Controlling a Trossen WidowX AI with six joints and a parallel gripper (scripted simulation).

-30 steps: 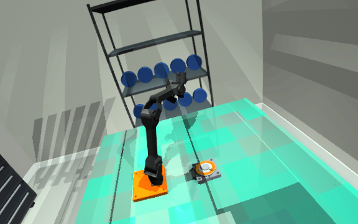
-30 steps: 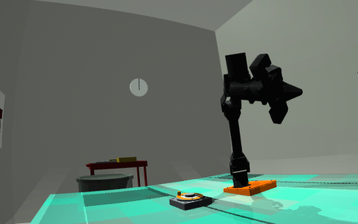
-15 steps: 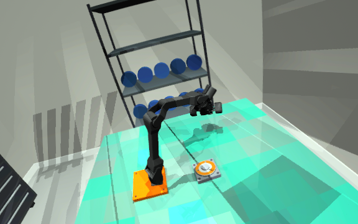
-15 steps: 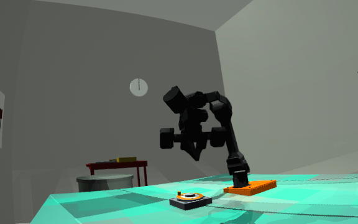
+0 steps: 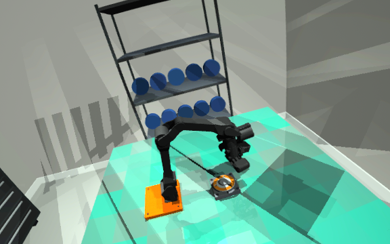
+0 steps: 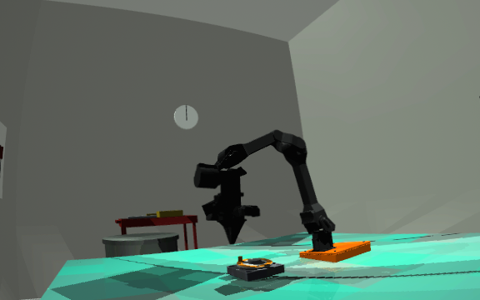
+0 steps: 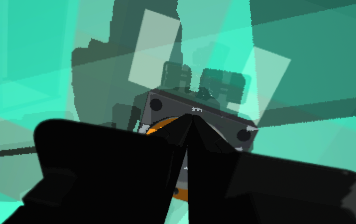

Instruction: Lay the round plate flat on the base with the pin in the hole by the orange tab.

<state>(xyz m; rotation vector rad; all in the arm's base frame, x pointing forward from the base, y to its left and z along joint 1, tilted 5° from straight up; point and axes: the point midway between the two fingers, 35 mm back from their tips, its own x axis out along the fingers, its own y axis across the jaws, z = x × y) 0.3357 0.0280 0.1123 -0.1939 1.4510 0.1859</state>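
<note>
My gripper tip is 6 cm past the round plate, 3 cm to the left of it and 6 cm above it. The rest, counted from my gripper tip: base (7 cm behind, 2 cm to the right, 8 cm below).
</note>
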